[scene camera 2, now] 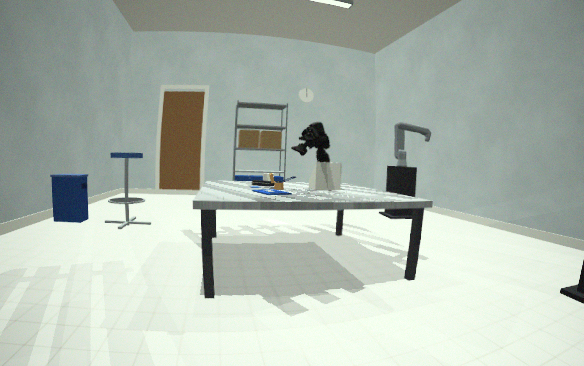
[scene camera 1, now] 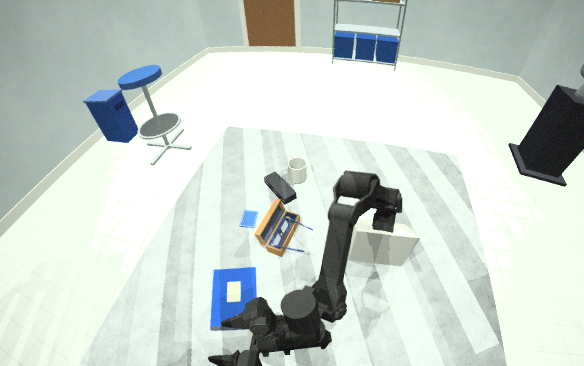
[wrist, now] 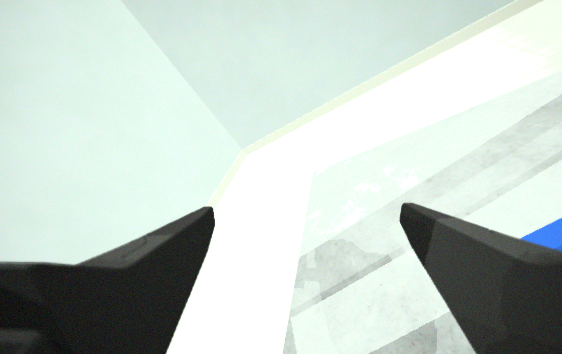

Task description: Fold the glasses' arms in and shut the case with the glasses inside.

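The open orange-brown case lies on the table, its lid raised on the left side. The blue glasses lie in its dark-lined tray. Both of their arms are unfolded and stick out over the case's right side in scene camera 1; one arm tip shows small in scene camera 2. My gripper is open and empty, raised high above the near part of the table, well apart from the case. The case and glasses do not show in the wrist view.
A blue folder lies near the gripper. A light blue cloth lies left of the case. A black box and white mug stand behind it. A white block stands right of the arm.
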